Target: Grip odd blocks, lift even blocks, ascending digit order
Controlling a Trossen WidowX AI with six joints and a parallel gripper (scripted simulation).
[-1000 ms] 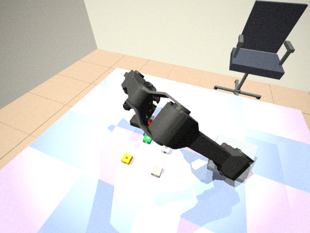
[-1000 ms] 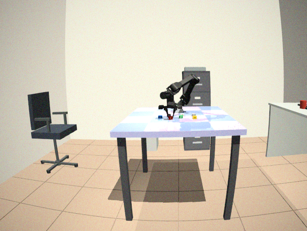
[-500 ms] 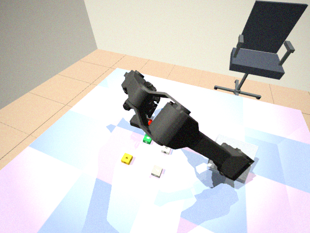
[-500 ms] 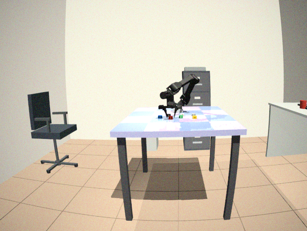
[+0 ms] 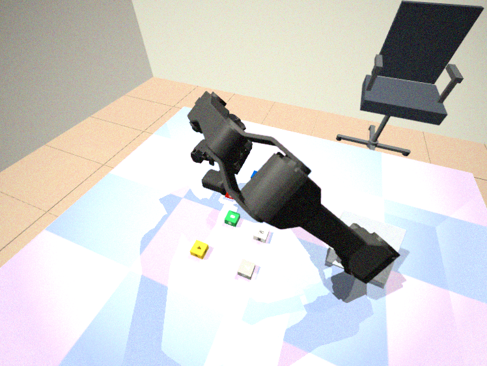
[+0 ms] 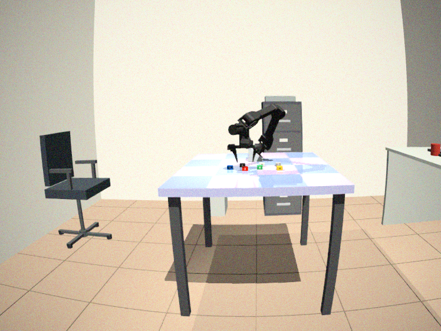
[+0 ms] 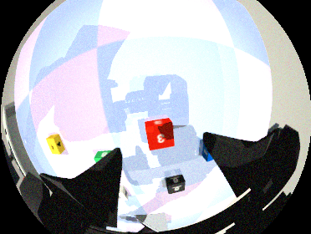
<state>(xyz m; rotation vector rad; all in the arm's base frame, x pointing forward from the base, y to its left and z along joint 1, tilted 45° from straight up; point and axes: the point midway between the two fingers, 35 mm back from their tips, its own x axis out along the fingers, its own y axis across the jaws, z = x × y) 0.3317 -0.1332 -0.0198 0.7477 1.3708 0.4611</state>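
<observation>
My gripper tip is 4 cm above the red block and 1 cm past it. Round my gripper tip: green block (9 cm to the left, 4 cm below, 3 cm behind); black block (12 cm behind, 4 cm below); blue block (8 cm to the right, 6 cm behind, 4 cm below).
</observation>
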